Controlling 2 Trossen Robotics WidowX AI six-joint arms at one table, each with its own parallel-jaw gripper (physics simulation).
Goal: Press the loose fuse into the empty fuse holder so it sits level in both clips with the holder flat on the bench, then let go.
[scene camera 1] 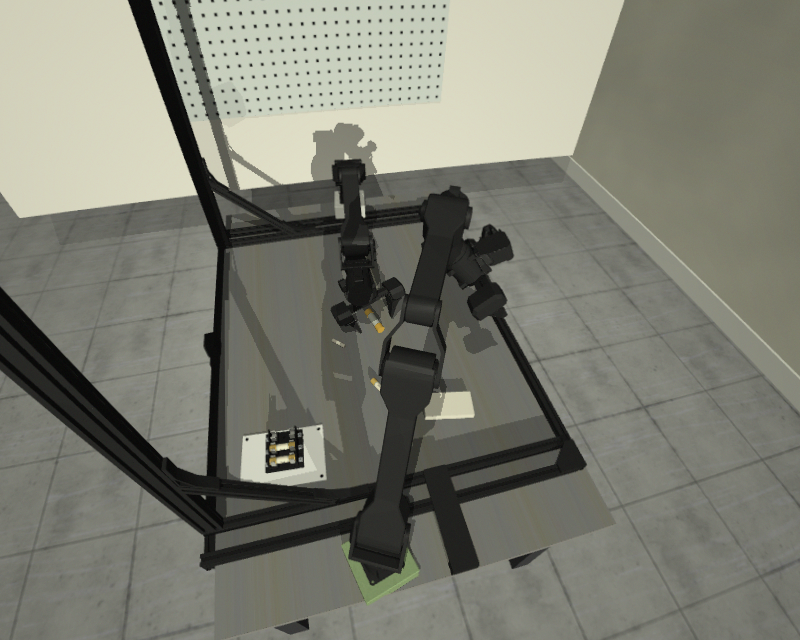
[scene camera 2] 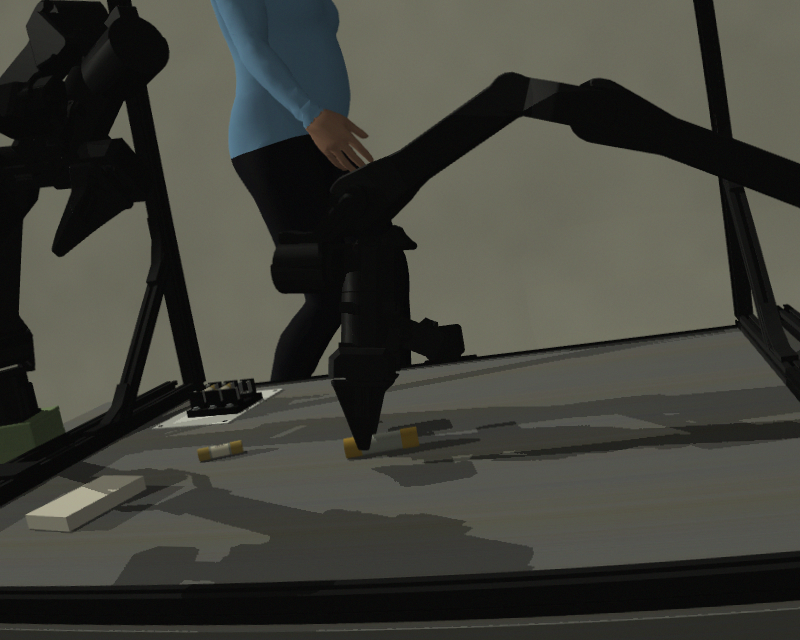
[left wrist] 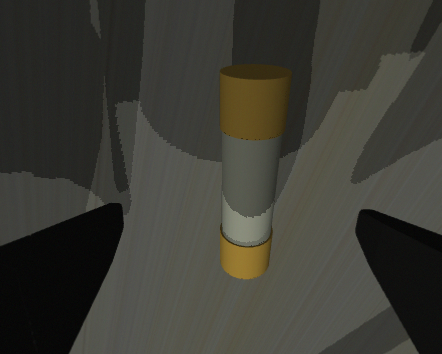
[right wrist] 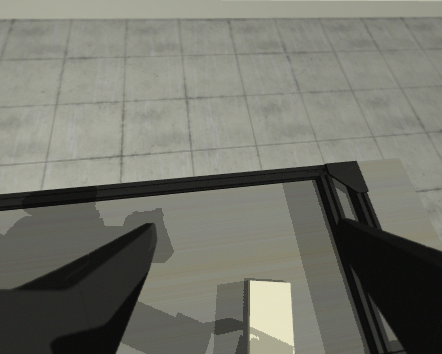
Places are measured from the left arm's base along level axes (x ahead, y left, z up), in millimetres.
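Where they show: left gripper, fingertip midpoint: (scene camera 1: 376,324) (scene camera 2: 367,443) (left wrist: 240,217); right gripper, fingertip midpoint: (scene camera 2: 16,256) (right wrist: 245,229); right arm's base, origin of the base link: (scene camera 1: 379,557) (scene camera 2: 11,419).
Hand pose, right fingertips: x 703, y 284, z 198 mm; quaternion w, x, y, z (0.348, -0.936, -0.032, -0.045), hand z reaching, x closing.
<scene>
Things, the pixels of their top centre, and the offset from my right fingertips. "spot": a spot on its surface instead.
- fuse holder, middle of its top: (scene camera 2: 215,385) (scene camera 1: 280,450) dy -450, dx +165, dz -228 mm
- white plate, surface spot: (scene camera 1: 250,460) spot: dy -517, dx +166, dz -262 mm
- large fuse, middle of its top: (left wrist: 256,200) (scene camera 2: 379,432) (scene camera 1: 374,317) dy -234, dx -193, dz -243 mm
- smaller gold-capped fuse, middle of its top: (scene camera 2: 219,444) (scene camera 1: 379,385) dy -237, dx +14, dz -249 mm
- tiny pale fuse-like piece, middle of its top: (scene camera 1: 338,342) dy -329, dx -127, dz -253 mm
- cream block, middle of its top: (scene camera 2: 85,494) (right wrist: 271,325) (scene camera 1: 448,403) dy -84, dx +78, dz -248 mm
The fuse holder (scene camera 1: 284,451) (scene camera 2: 223,400) is a black block on a white plate (scene camera 1: 250,460). Two rows hold fuses; the row at its top in scene camera 1 is empty. A large fuse (scene camera 1: 374,321) (scene camera 2: 409,437) (left wrist: 251,185) with gold caps lies on the bench. A smaller gold-capped fuse (scene camera 1: 375,384) (scene camera 2: 220,450) lies nearer the holder, partly behind the right arm in scene camera 1. My left gripper (scene camera 2: 363,443) (left wrist: 240,217) is open and low, its fingers on either side of the large fuse, apart from it. My right gripper (right wrist: 245,229) is open and empty, high above the bench.
A tiny pale fuse-like piece (scene camera 1: 338,343) lies beside the left gripper. A cream block (scene camera 1: 450,405) (scene camera 2: 86,500) (right wrist: 270,310) lies on the bench. The right arm crosses above the bench from its green base (scene camera 1: 363,581). Black frame rails edge the bench; a person stands behind it.
</scene>
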